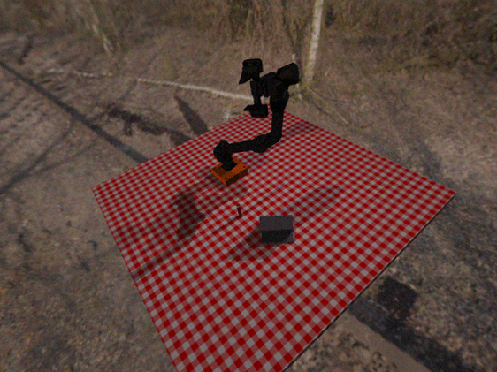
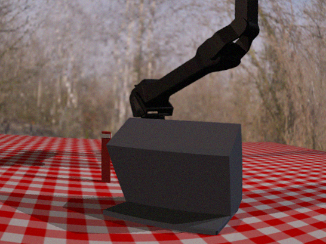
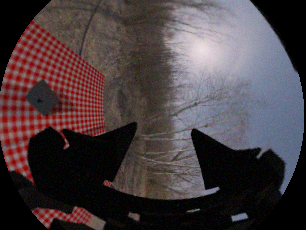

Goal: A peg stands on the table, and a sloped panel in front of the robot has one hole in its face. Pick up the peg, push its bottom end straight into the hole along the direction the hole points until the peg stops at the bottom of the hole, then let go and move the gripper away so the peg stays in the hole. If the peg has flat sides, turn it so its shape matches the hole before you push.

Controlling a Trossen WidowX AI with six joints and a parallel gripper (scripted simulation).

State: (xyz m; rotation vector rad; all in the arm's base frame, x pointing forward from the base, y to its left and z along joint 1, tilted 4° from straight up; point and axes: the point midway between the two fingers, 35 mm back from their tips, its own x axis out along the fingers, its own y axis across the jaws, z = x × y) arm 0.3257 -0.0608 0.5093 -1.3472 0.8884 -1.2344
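My gripper tip is now 5 cm past the peg, 6 cm to the left of it and 50 cm above it. Also, from my gripper tip: panel (13 cm ahead, 2 cm to the right, 51 cm below).
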